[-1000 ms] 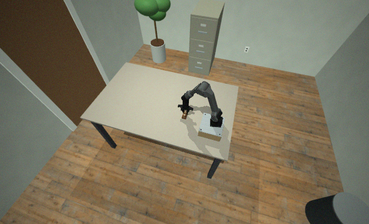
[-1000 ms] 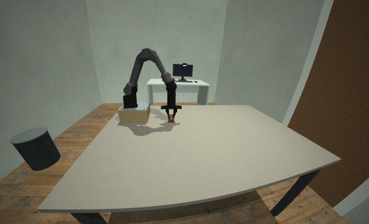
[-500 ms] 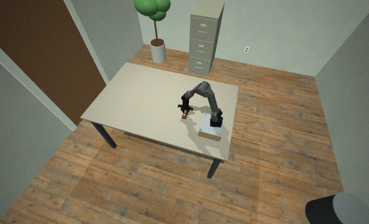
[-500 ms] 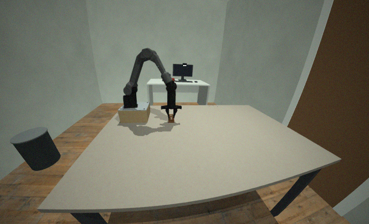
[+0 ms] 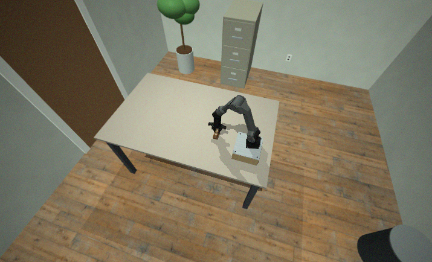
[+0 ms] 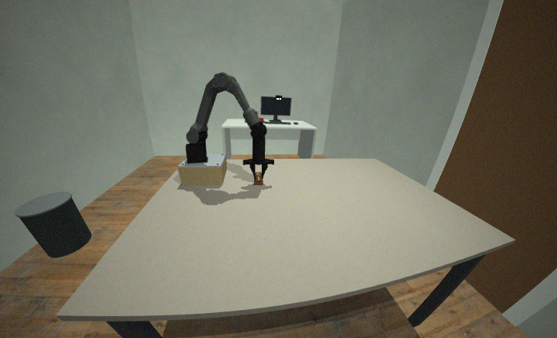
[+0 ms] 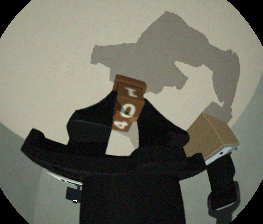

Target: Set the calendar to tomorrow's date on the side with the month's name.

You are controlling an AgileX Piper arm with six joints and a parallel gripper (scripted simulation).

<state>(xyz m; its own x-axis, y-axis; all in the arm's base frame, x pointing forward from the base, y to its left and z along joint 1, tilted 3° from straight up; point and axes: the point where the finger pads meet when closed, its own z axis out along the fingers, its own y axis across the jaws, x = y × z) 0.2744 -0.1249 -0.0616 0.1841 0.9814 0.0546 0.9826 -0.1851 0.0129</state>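
The wooden digit cube is right at my hand. From my hand the other things lie so: brown tray 2 cm to the left, 3 cm below.
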